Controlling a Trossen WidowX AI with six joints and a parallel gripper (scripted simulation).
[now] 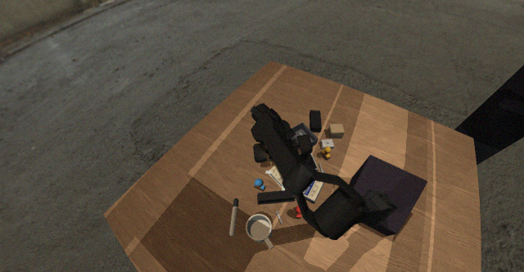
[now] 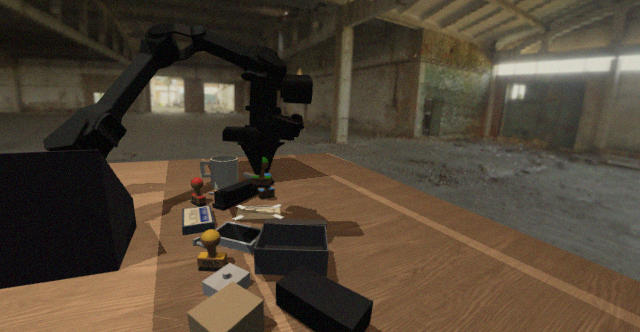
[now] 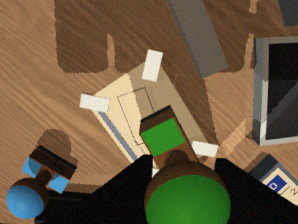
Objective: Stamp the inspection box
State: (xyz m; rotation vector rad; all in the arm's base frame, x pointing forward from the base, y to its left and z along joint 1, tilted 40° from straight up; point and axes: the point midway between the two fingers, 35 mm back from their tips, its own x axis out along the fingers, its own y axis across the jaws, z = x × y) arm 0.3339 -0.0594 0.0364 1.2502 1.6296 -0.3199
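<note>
My gripper tip is now 2 cm to the right of the cream card and 10 cm above it. From my gripper tip the other things lie so: flat grey bar: 4 cm ahead, 8 cm to the right, 9 cm below; green-knobbed stamp: 1 cm below; blue stamp: 5 cm ahead, 10 cm to the left, 8 cm below.
</note>
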